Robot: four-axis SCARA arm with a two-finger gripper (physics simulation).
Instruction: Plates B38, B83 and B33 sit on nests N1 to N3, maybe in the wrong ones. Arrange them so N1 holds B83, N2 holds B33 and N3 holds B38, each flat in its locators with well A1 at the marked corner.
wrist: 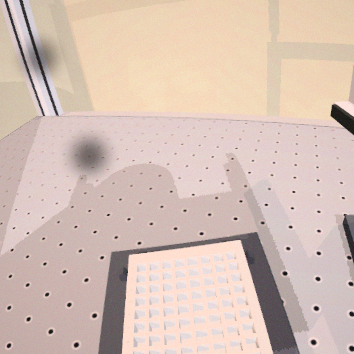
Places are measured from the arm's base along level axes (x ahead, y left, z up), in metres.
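Pixels of known places: gripper, fingertip midpoint: (151, 111).
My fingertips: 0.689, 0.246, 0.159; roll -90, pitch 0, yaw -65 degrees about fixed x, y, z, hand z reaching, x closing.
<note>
Behind a point stands the place of what it marks, as x, y, z.
A pale pink well plate (187, 300) {0.689, 0.247, 0.028} lies on a dark nest (272, 300) {0.705, 0.193, 0.025} at the bottom centre of the wrist view. The plate looks level inside the nest's border, but its near part is cut off by the frame's lower edge. Its label, its well A1 and the nest's marked corner do not show, so I cannot tell which plate or nest it is. One finger of my gripper (342, 117) {0.709, 0.178, 0.152} shows at the right edge, well apart from the plate; the other finger is out of view. The gripper is open and holds nothing.
The nest stands on a pale deck (150, 205) {0.786, 0.324, 0.013} with rows of small holes. Part of a dark block (349, 232) {0.780, 0.139, 0.023} shows at the right edge. A light rail with black stripes (34, 60) {1.013, 0.685, 0.133} rises at the upper left, beyond the deck's far edge. Shadows cross the deck.
</note>
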